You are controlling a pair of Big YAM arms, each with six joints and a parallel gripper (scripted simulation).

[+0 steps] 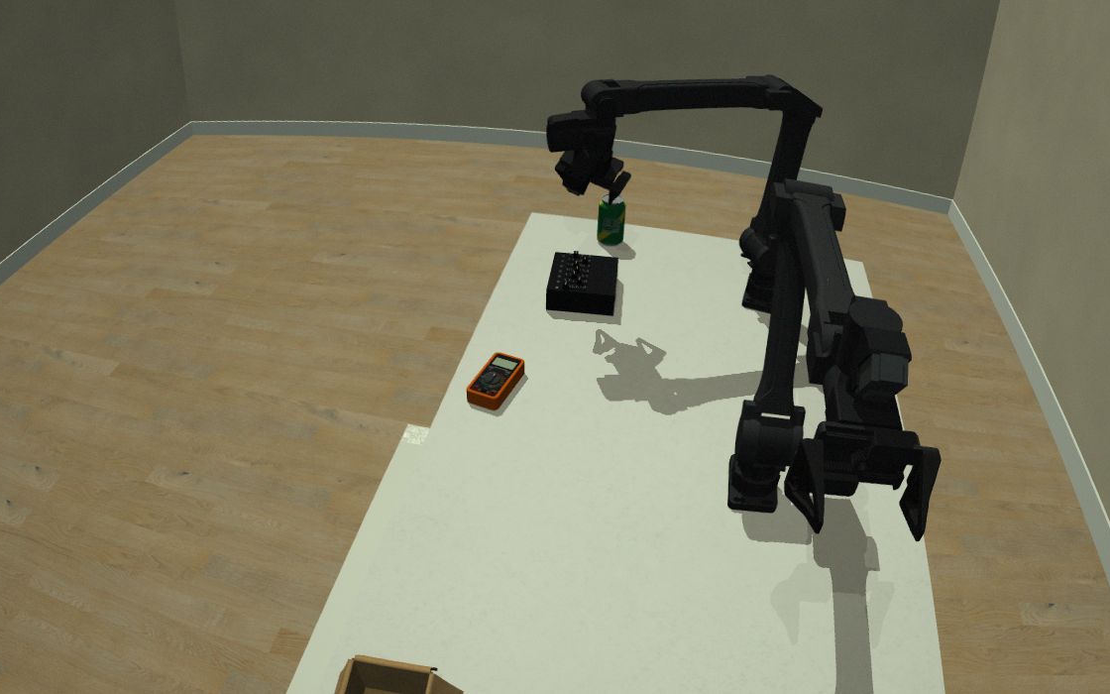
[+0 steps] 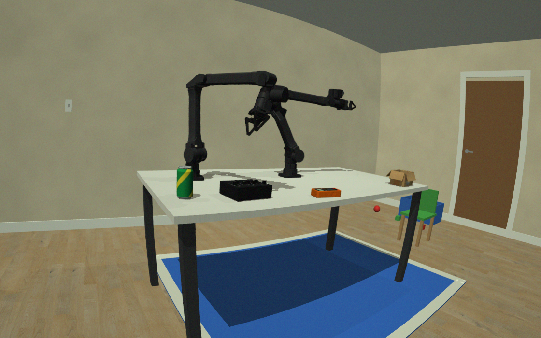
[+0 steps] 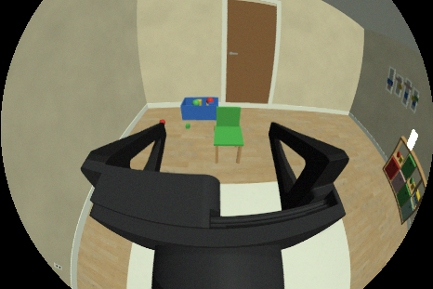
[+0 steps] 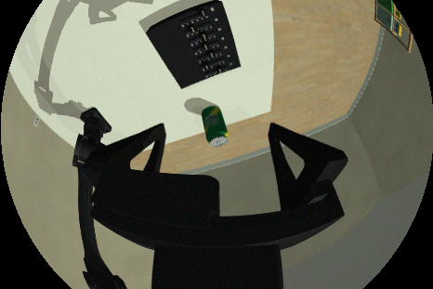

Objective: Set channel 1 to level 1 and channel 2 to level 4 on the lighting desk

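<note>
My right hand is 4 cm short of the channel 1 fader cap, 8 cm to the left of it and 20 cm above it. Round my right hand: orange multimeter: 10 cm ahead, 34 cm to the left, 25 cm below; then channel 2 fader cap: 1 cm ahead, 6 cm to the right, 20 cm below; then can: 1 cm behind, 27 cm to the right, 20 cm below.
</note>
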